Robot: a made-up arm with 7 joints. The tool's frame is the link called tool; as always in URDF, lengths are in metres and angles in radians. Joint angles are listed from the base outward.
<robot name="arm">
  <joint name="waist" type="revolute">
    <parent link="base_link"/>
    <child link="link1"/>
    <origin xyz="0 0 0" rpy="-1.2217 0 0"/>
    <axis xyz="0 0 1"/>
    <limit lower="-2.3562" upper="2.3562"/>
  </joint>
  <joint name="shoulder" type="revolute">
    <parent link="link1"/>
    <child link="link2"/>
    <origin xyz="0 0 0" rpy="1.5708 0 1.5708"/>
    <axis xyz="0 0 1"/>
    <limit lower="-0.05" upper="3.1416"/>
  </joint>
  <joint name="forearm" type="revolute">
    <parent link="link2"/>
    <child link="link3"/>
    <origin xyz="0 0 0" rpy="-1.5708 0 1.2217"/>
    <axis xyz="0 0 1"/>
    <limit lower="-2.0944" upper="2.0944"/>
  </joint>
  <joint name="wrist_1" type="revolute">
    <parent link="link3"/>
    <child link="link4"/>
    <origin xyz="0 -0.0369 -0.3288" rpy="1.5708 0 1.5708"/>
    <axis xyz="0 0 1"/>
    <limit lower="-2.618" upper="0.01"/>
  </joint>
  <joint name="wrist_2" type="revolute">
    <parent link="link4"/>
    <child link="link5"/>
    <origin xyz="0.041 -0.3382 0" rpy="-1.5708 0 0"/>
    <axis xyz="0 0 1"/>
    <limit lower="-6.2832" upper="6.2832"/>
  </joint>
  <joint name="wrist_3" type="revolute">
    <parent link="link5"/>
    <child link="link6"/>
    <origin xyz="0 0 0" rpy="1.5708 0 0"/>
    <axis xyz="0 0 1"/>
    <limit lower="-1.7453" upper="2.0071"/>
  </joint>
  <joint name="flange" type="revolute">
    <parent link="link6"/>
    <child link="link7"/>
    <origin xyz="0 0 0" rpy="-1.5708 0 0"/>
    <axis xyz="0 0 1"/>
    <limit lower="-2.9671" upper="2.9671"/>
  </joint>
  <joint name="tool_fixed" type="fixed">
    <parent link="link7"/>
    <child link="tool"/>
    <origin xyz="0 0 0" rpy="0 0 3.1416"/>
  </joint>
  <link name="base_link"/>
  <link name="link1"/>
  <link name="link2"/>
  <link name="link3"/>
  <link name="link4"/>
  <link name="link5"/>
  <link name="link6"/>
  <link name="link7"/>
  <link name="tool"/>
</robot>
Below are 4 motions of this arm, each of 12 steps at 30 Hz.
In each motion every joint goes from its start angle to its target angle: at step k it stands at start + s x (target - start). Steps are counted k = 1, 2, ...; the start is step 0. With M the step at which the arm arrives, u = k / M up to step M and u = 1 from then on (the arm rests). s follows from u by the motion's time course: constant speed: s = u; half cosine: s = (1 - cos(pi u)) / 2; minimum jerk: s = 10 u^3 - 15 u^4 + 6 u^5.
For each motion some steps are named. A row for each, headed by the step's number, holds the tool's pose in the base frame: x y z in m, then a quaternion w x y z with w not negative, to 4 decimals.
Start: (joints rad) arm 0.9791 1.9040 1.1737 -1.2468 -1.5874 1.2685 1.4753
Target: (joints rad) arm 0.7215 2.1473 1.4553 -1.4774 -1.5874 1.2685 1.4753
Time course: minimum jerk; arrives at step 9
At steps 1, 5, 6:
1: 0.3327 0.4274 0.2251 0.0851 -0.8357 0.5316 0.1082
5: 0.3531 0.2847 0.3334 0.2114 -0.7334 0.6450 0.0379
6: 0.3450 0.2372 0.3642 0.2526 -0.6944 0.6735 0.0181

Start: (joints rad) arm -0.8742 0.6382 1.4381 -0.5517 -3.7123 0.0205 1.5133
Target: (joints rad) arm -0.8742 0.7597 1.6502 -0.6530 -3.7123 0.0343 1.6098
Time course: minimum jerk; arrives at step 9
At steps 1, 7, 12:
1: 0.4448 0.4490 -0.2002 0.7110 0.6409 -0.2240 -0.1832
7: 0.3699 0.5198 -0.1583 0.7076 0.6666 -0.2339 -0.0154
12: 0.3630 0.5249 -0.1551 0.7060 0.6682 -0.2346 -0.0013

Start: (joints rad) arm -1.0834 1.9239 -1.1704 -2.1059 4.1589 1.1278 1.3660
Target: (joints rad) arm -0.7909 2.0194 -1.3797 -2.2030 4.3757 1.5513 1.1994
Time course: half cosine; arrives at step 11
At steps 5, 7, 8, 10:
5: 0.3204 0.2148 -0.0252 0.1518 -0.5555 0.6986 0.4245
7: 0.2960 0.2286 -0.0621 0.0983 -0.5691 0.7091 0.4045
8: 0.2840 0.2340 -0.0767 0.0745 -0.5774 0.7104 0.3954
10: 0.2674 0.2405 -0.0941 0.0438 -0.5899 0.7092 0.3836

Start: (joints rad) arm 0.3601 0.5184 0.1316 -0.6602 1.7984 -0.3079 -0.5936
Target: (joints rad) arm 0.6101 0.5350 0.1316 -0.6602 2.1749 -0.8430 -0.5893
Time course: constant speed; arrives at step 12
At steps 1, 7, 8, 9, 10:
1: -0.0308 0.3444 -0.5577 0.7144 0.2941 -0.3333 0.5404
7: -0.1100 0.3458 -0.5468 0.6048 0.4317 -0.3135 0.5912
8: -0.1231 0.3457 -0.5440 0.5850 0.4549 -0.3081 0.5966
9: -0.1360 0.3455 -0.5411 0.5648 0.4781 -0.3021 0.6010
10: -0.1490 0.3452 -0.5378 0.5443 0.5012 -0.2955 0.6044

